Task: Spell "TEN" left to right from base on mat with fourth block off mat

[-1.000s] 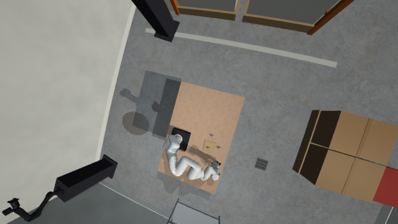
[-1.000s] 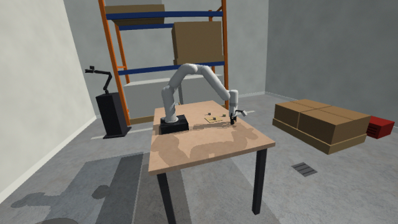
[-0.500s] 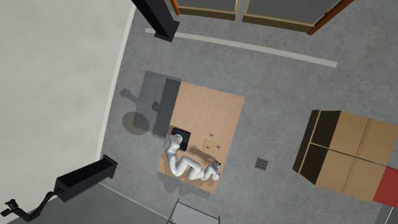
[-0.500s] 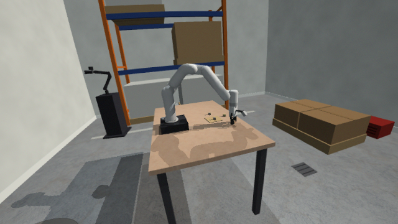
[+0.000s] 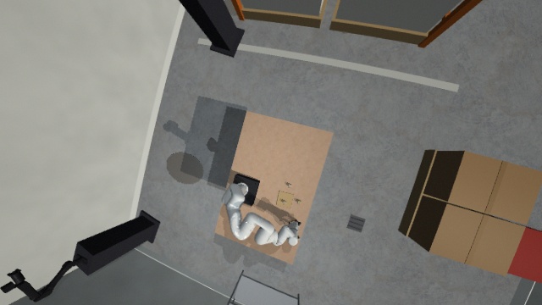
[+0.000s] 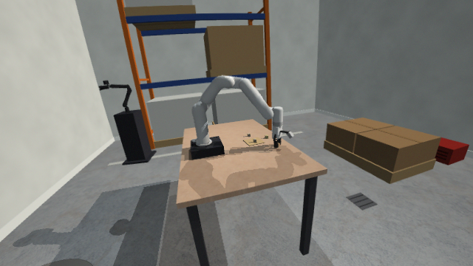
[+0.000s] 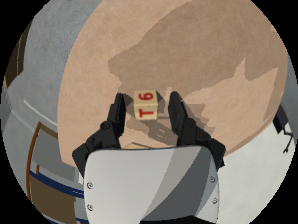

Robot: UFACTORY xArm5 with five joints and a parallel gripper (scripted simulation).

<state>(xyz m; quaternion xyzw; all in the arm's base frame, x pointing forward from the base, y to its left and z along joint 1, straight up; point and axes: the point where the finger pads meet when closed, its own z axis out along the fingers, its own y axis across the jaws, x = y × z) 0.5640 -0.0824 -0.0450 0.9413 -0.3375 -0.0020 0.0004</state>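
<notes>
My hand is 160 mm to the right of the tan mat, 160 mm past it and 20 mm above it.
</notes>
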